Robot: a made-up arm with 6 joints.
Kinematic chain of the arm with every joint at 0, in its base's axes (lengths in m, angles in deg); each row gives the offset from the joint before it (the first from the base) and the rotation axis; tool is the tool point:
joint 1: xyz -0.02 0 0.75 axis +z
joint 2: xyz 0.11 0 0 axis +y
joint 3: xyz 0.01 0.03 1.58 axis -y
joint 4: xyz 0 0.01 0.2 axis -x
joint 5: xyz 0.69 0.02 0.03 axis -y
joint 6: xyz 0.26 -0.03 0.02 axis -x
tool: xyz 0 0.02 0
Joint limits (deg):
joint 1: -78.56..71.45
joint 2: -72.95..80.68
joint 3: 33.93..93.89
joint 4: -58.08..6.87
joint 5: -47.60..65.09
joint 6: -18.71..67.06
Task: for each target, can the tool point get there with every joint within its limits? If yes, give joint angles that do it. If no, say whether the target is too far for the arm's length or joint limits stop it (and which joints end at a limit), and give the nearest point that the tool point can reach.
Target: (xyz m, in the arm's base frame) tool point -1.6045 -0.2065 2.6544
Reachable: yes | joints 6.89 -45.23 63.85 -32.44 16.13 12.37
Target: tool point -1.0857 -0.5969 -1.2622
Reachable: no: joint limits stop it (at a limit: joint 2, joint 3, joint 5, joint 6) | nearest point -1.9933 -1.1052 0.9349 | short by 2.431 m
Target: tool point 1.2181 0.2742 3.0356
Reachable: yes | joints 11.71 27.85 77.78 -28.65 4.50 18.45
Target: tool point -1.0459 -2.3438 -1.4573
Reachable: no: too far | nearest point 0.4532 -2.2447 0.3926 | short by 2.383 m
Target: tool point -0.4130 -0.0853 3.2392
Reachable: yes | joints 0.45 -14.57 64.10 -52.95 27.38 28.49
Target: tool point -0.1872 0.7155 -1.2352
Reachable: no: joint limits stop it (at a limit: joint 1, joint 2, joint 3, joint 5, joint 6) | nearest point 0.6509 2.1946 0.3927 | short by 2.354 m
